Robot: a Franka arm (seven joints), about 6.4 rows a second.
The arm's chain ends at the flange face. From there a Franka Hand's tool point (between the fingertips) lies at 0.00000 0.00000 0.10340 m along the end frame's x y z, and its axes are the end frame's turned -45 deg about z.
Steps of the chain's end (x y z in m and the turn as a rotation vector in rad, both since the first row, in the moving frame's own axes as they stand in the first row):
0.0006 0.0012 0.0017 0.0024 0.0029 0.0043
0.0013 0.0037 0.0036 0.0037 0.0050 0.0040
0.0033 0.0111 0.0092 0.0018 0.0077 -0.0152
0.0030 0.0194 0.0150 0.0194 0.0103 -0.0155
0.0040 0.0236 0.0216 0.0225 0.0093 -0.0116
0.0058 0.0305 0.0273 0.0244 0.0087 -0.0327
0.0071 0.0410 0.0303 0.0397 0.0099 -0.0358
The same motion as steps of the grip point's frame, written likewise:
0.0000 0.0013 0.0017 -0.0004 0.0037 0.0043
-0.0011 0.0036 0.0036 -0.0009 0.0062 0.0040
-0.0048 0.0106 0.0092 -0.0042 0.0067 -0.0152
-0.0094 0.0152 0.0150 0.0064 0.0210 -0.0155
-0.0115 0.0185 0.0216 0.0093 0.0225 -0.0116
-0.0151 0.0245 0.0273 0.0111 0.0234 -0.0327
-0.0204 0.0318 0.0302 0.0211 0.0351 -0.0358

